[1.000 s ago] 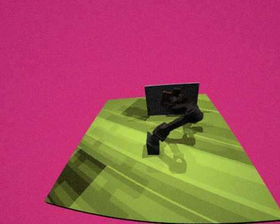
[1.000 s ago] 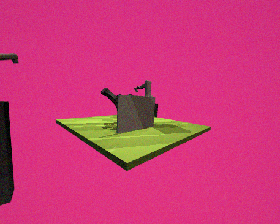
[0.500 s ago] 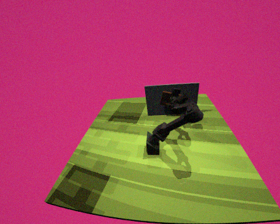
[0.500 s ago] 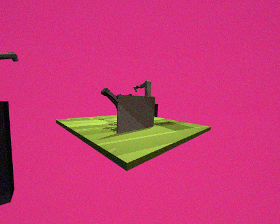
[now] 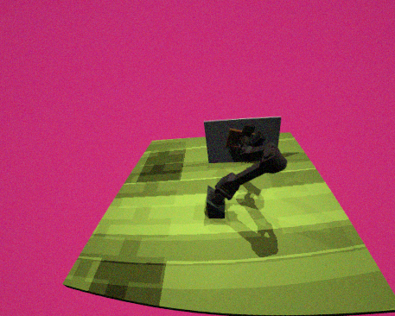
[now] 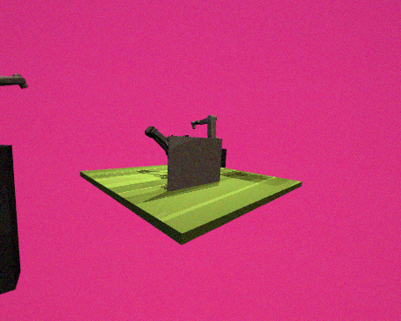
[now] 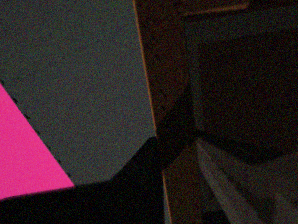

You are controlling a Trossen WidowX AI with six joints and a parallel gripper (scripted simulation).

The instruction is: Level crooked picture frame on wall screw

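The picture frame lies 50 mm below my gripper tip and 20 mm to the left of it. From my gripper tip the other things lie so: grey wall panel: 70 mm below, 20 mm ahead, 10 mm to the left.
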